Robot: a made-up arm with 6 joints. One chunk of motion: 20 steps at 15 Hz.
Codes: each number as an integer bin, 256 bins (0 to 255) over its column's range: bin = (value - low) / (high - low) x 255, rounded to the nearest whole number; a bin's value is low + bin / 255 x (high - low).
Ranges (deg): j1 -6.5..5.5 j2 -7.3..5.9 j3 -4.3..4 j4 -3.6..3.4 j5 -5.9..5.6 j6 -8..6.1
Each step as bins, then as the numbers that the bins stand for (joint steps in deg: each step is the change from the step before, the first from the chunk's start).
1 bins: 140 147 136 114 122 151
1 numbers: 0.088 0.309 0.127 -0.471 -0.398 0.349
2 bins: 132 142 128 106 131 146
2 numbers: -0.288 0.051 -0.134 -0.690 0.008 0.073
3 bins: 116 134 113 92 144 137
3 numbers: -1.041 -0.364 -0.622 -1.075 0.594 -0.425
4 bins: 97 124 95 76 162 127
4 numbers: -1.935 -0.881 -1.208 -1.514 1.406 -0.978
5 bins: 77 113 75 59 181 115
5 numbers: -2.876 -1.451 -1.859 -1.980 2.263 -1.641
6 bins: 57 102 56 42 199 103
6 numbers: -3.818 -2.020 -2.477 -2.447 3.075 -2.305
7 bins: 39 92 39 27 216 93
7 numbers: -4.665 -2.538 -3.031 -2.859 3.841 -2.858
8 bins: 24 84 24 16 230 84
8 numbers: -5.371 -2.952 -3.519 -3.161 4.473 -3.355
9 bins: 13 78 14 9 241 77
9 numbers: -5.888 -3.262 -3.844 -3.353 4.969 -3.742
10 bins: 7 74 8 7 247 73
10 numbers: -6.171 -3.469 -4.040 -3.408 5.239 -3.964
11 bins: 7 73 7 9 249 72
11 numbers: -6.171 -3.521 -4.072 -3.353 5.329 -4.019
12 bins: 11 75 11 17 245 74
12 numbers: -5.982 -3.418 -3.942 -3.133 5.149 -3.908
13 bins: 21 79 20 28 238 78
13 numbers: -5.512 -3.211 -3.649 -2.831 4.833 -3.687
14 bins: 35 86 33 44 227 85
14 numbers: -4.853 -2.848 -3.226 -2.392 4.337 -3.300
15 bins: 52 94 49 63 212 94
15 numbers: -4.053 -2.434 -2.705 -1.871 3.661 -2.802
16 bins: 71 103 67 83 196 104
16 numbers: -3.159 -1.968 -2.119 -1.322 2.939 -2.249
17 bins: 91 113 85 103 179 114
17 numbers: -2.218 -1.451 -1.533 -0.773 2.173 -1.696
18 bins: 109 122 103 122 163 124
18 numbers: -1.371 -0.985 -0.947 -0.251 1.451 -1.144
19 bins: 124 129 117 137 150 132
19 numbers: -0.665 -0.622 -0.492 0.161 0.865 -0.701
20 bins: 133 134 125 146 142 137
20 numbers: -0.241 -0.364 -0.231 0.408 0.504 -0.425
